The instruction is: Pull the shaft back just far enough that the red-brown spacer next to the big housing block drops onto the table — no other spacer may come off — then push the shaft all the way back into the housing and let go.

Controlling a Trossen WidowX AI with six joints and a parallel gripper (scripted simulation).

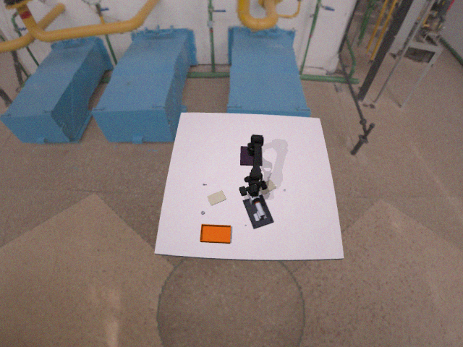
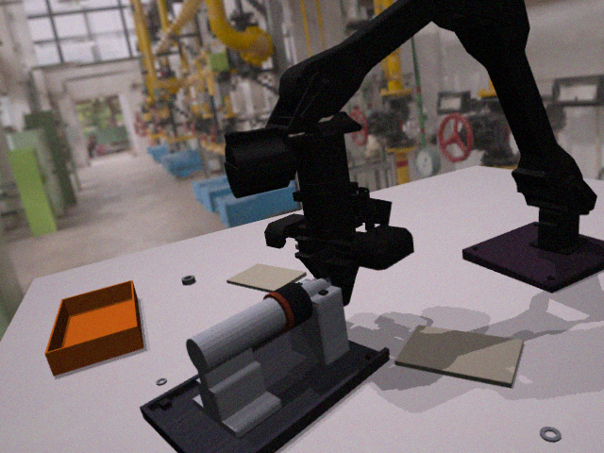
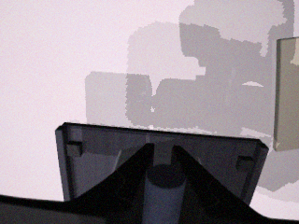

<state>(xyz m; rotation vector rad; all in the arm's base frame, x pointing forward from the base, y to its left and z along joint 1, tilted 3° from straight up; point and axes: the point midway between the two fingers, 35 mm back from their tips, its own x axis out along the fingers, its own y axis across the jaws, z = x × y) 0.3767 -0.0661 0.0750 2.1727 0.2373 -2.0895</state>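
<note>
My gripper tip is now 8 cm short of the black spacer, 3 cm below it and 2 cm to the right of it. The rest, counted from my gripper tip: red-brown spacer 9 cm ahead, 3 cm above, 2 cm to the left; then orange tray 29 cm to the right, 26 cm ahead, 4 cm below.
</note>
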